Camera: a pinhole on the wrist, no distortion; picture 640 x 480 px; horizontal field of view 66.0 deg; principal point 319.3 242.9 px. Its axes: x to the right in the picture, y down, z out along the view. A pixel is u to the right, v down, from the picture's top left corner.
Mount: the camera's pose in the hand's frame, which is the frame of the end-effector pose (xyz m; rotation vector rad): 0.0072 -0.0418 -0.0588 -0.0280 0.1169 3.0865
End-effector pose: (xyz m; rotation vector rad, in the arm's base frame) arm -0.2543 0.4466 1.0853 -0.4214 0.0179 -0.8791
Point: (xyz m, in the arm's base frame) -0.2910 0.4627 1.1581
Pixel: 434 298
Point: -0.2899 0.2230 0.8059
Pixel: behind the camera
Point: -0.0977 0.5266 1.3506
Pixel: 216 131
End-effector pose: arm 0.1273 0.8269 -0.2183 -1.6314 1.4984 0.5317
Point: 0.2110 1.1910 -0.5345
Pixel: 281 209
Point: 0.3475 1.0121 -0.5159
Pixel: 119 354
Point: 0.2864 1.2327 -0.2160
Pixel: 568 395
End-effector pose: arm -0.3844 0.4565 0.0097 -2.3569 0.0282 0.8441
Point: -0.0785 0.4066 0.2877
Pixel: behind the camera
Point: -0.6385 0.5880 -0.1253
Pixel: 459 197
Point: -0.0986 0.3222 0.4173
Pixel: behind the camera
